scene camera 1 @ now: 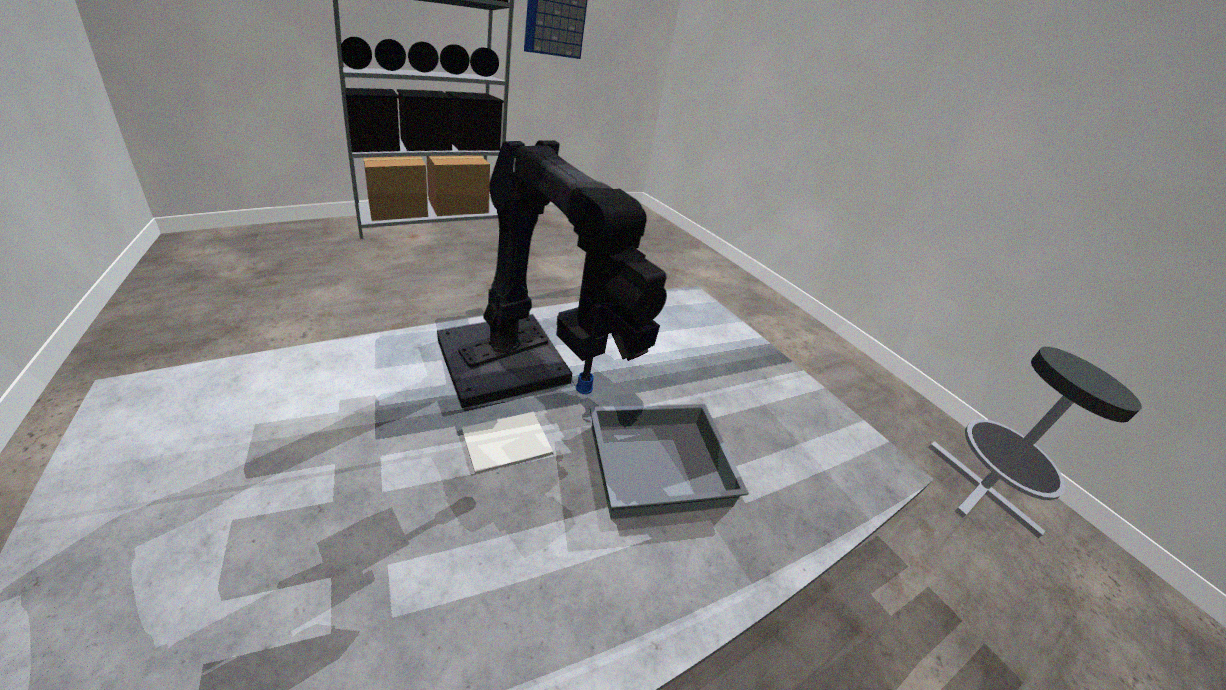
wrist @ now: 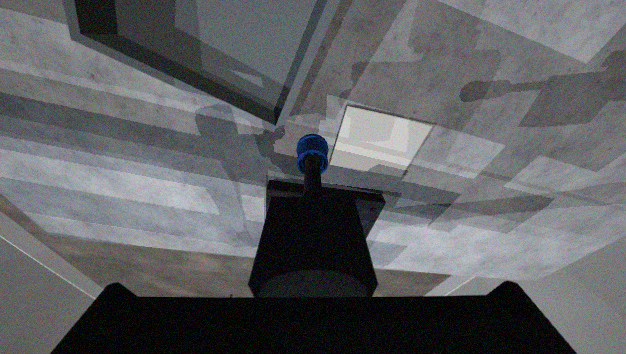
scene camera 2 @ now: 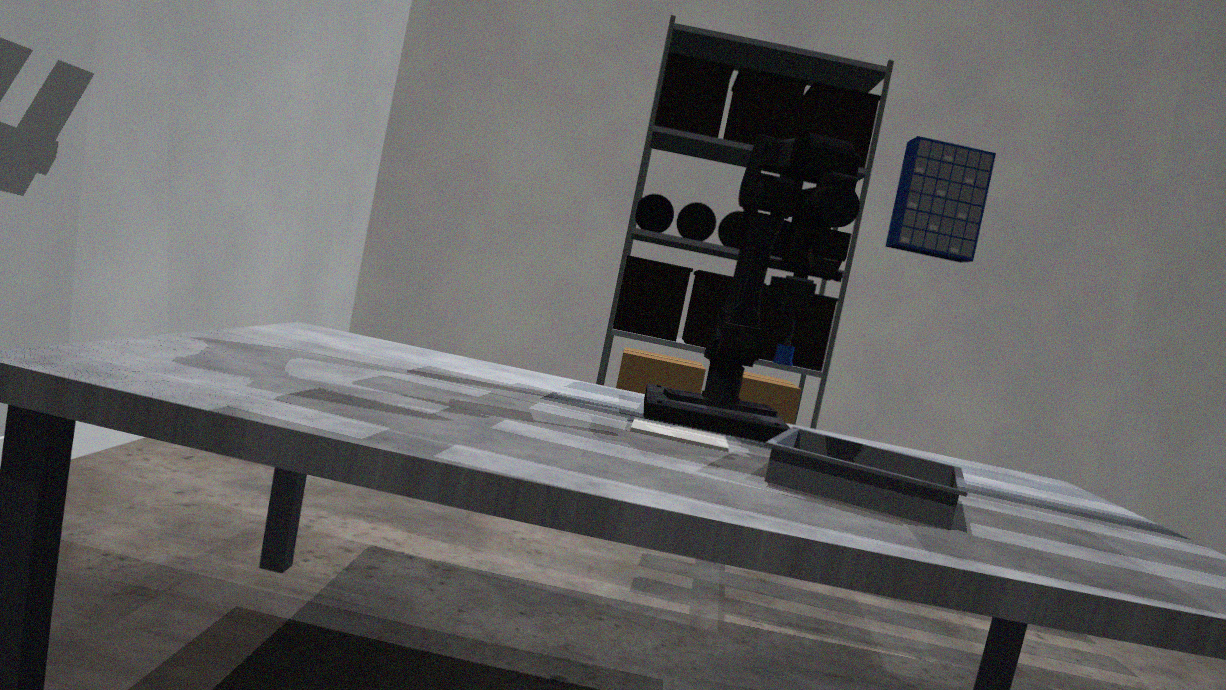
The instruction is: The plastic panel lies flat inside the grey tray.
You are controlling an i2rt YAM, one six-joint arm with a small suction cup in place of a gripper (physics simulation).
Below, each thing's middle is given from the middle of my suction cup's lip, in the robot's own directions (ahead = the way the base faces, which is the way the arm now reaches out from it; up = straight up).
The plastic panel [scene camera 1: 502, 442] is 15 cm below my suction cup, 11 cm to the right of it and 7 cm behind it. The rest, counted from my suction cup: grey tray [scene camera 1: 658, 459] 13 cm below, 13 cm ahead, 10 cm to the left.
